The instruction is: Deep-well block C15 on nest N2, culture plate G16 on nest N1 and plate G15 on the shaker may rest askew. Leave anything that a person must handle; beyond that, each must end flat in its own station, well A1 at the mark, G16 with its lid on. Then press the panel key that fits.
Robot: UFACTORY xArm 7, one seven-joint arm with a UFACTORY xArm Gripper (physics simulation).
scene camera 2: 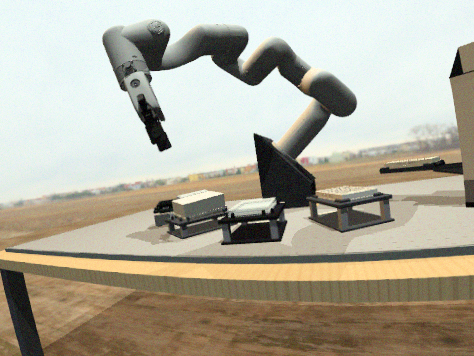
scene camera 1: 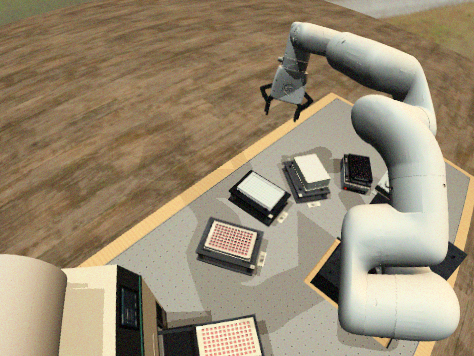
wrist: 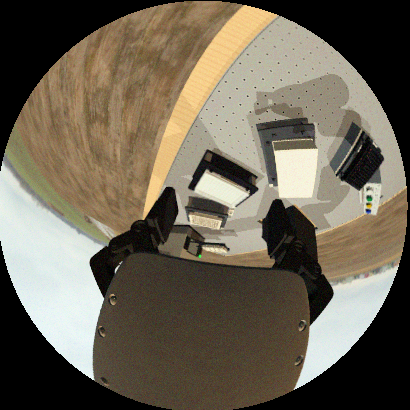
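Observation:
My gripper [scene camera 1: 281, 116] [scene camera 2: 161, 145] [wrist: 222, 204] is open and empty, high above the table's edge. A tall white block [scene camera 1: 312, 170] [scene camera 2: 199, 204] [wrist: 296, 172], by its height the deep-well block, rests on a dark grey nest [wrist: 266, 150]. A pale plate [scene camera 1: 260, 191] [scene camera 2: 253, 206] [wrist: 222, 187], apparently lidded, lies on a black nest [wrist: 232, 166]. A black plate [scene camera 1: 360, 167] [wrist: 362, 165] sits on the shaker [wrist: 347, 146]. Small tilts and A1 corners cannot be told. The key panel [wrist: 370, 199] shows white, green, yellow and blue keys; the arm partly hides it in scene camera 1.
A plate with red wells [scene camera 1: 231, 239] [scene camera 2: 347, 191] lies on another nest [scene camera 2: 345, 222]. A second red-well plate [scene camera 1: 227, 337] [scene camera 2: 412, 162] lies on the tray [scene camera 1: 177, 341] of a beige instrument [scene camera 1: 92, 305]. The arm's black base [scene camera 2: 285, 175] stands behind the nests.

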